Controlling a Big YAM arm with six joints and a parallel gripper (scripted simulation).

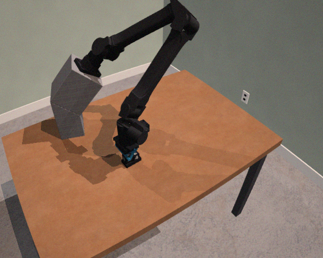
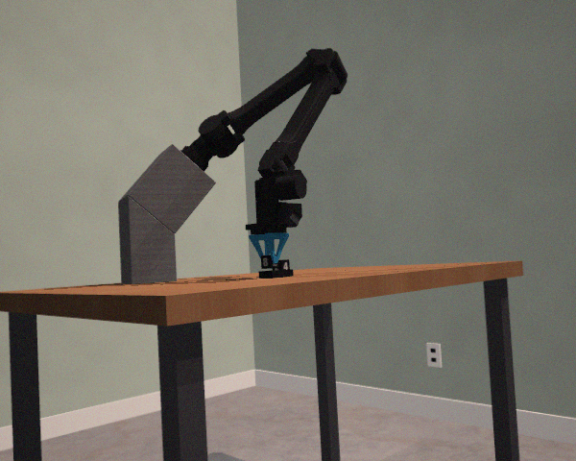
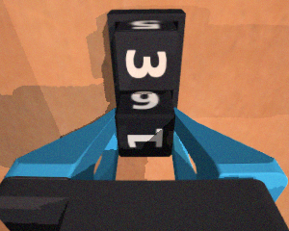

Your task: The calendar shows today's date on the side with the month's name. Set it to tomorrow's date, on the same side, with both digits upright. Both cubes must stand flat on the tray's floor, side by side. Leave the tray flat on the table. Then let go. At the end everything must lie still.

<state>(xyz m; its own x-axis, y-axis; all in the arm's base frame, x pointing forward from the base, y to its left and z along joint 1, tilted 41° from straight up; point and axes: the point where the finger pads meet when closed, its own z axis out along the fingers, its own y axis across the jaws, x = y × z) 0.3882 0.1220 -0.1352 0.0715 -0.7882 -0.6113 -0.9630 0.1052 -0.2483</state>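
The black tray is 2 cm to the left of my hand and 3 cm below it.
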